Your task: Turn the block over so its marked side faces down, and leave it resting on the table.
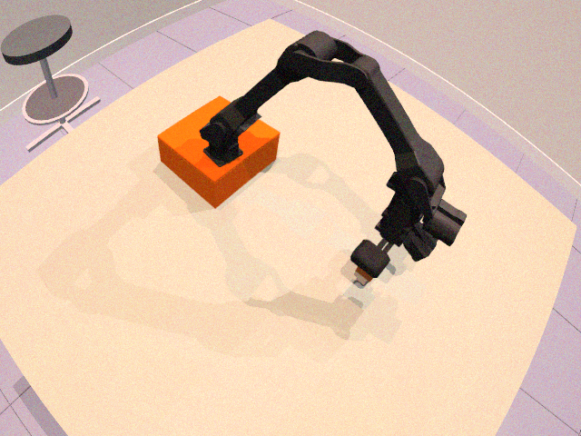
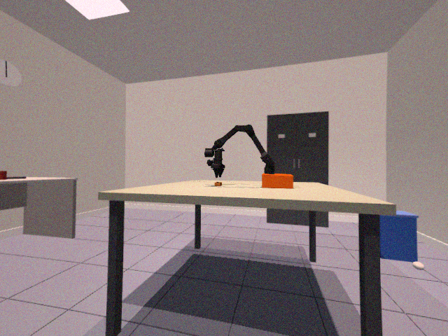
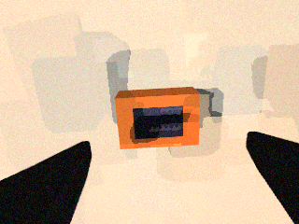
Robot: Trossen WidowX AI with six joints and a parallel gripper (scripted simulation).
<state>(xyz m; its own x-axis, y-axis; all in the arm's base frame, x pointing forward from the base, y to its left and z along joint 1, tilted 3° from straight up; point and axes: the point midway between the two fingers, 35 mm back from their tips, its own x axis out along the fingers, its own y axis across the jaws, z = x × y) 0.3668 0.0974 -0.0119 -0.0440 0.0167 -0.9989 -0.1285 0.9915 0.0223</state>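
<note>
Right now my gripper tip is 40 mm above the orange block.
</note>
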